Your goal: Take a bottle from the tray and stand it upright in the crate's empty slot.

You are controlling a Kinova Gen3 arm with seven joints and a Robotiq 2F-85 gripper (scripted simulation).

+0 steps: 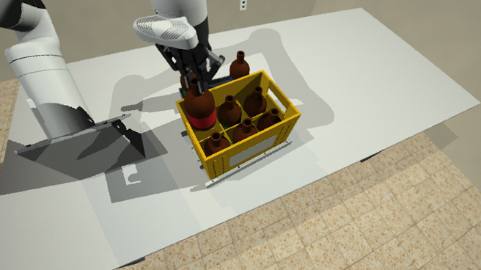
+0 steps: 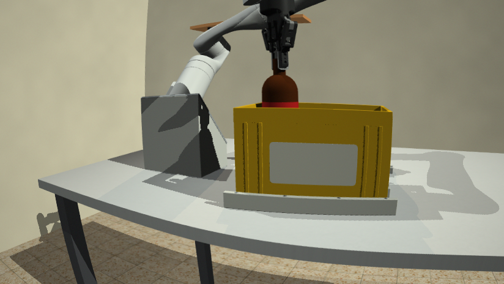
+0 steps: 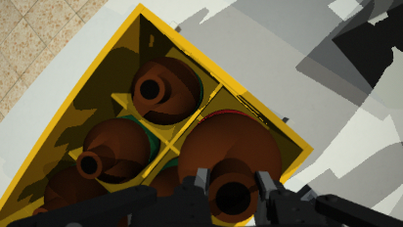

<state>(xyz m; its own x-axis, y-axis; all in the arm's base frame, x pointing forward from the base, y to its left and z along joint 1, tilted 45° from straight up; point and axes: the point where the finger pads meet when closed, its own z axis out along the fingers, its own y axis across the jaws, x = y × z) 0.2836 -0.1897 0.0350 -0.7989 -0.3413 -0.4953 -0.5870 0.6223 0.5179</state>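
My gripper is now 8 cm short of the yellow crate, 5 cm to the left of it and 18 cm above it. The rest, counted from my hand: tray 12 cm ahead, 17 cm to the left, 25 cm below.
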